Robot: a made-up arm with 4 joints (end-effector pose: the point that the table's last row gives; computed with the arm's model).
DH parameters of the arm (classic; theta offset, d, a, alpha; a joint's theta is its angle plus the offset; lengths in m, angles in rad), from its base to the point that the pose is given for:
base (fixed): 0 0.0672 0 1.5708
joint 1: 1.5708 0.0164 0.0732 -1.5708
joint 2: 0 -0.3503 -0.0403 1.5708
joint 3: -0.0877 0 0.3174 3.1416
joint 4: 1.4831 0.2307 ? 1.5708
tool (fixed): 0 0.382 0 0
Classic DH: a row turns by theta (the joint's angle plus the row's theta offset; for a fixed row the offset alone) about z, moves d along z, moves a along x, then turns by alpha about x.
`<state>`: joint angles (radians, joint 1 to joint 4).
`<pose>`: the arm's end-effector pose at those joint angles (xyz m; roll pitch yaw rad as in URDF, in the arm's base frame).
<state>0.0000 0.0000 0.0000 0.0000</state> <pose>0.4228 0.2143 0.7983 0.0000 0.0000 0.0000</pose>
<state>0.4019 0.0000 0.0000 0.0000</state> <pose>0.1031 0.2143 0.9054 0.0000 -0.4019 0.0000</pose>
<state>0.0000 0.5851 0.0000 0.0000</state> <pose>0.4228 0.5393 0.5614 -0.5851 0.0000 0.0000</pose>
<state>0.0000 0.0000 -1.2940 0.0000</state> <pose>1.0417 0.2143 0.2212 0.0000 1.2940 0.0000</pose>
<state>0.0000 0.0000 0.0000 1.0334</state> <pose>0.7291 0.2143 0.5734 0.0000 1.0334 0.0000</pose>
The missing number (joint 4, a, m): 0.0447
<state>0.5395 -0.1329 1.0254 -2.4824</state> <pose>0.2239 0.2421 0.0621 2.9574 0.9013 3.0651</pose>
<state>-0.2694 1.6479 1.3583 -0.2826</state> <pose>-0.3681 0.0370 0.0005 -1.2962 0.0555 1.6590</pose>
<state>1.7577 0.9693 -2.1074 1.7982</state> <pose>0.3189 -0.2740 0.4443 2.8931 0.8982 1.9846</pose>
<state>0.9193 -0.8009 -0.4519 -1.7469</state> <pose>-0.3039 -0.1280 0.4976 2.5516 -0.6721 -2.0596</pose>
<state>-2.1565 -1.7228 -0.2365 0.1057</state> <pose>-0.1690 -0.6498 -0.5667 -1.9229 0.9495 2.5353</pose>
